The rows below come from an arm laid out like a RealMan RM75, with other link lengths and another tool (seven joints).
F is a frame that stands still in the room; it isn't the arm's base.
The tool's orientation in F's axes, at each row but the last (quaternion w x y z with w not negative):
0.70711, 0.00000, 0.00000, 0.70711
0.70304, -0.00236, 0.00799, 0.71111
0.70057, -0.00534, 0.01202, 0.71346
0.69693, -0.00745, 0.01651, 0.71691
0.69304, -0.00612, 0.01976, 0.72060
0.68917, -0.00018, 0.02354, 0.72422
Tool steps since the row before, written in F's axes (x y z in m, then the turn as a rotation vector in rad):
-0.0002, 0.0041, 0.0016, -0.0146, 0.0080, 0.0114
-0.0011, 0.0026, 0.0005, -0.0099, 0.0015, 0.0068
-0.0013, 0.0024, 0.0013, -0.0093, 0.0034, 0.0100
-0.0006, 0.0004, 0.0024, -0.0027, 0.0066, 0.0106
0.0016, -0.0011, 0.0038, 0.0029, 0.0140, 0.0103
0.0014, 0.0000, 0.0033, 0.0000, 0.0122, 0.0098
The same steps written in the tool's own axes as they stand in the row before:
0.0041, 0.0002, 0.0016, 0.0080, 0.0146, 0.0114
0.0026, 0.0011, 0.0005, 0.0015, 0.0099, 0.0067
0.0024, 0.0013, 0.0013, 0.0033, 0.0093, 0.0100
0.0003, 0.0006, 0.0024, 0.0063, 0.0027, 0.0108
-0.0013, -0.0015, 0.0038, 0.0135, -0.0032, 0.0109
-0.0002, -0.0013, 0.0033, 0.0119, -0.0003, 0.0102

